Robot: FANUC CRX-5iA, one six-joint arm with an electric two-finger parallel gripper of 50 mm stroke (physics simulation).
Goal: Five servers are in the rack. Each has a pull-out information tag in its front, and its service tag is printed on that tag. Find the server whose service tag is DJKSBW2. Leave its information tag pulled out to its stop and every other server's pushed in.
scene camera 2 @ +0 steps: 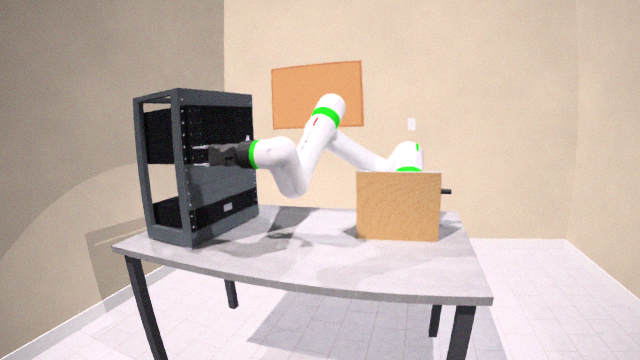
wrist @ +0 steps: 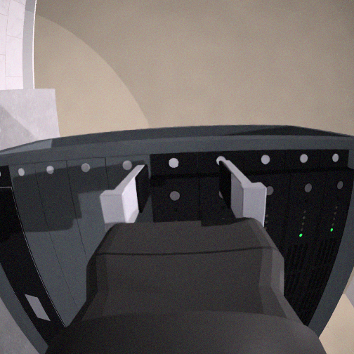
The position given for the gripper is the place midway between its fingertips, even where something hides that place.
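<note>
A server rack (scene camera 2: pixel 211 200) is part of the scene, and the wrist view shows the rack (wrist: pixel 59 223) too. The gripper (wrist: pixel 183 177) is visible as well.
</note>
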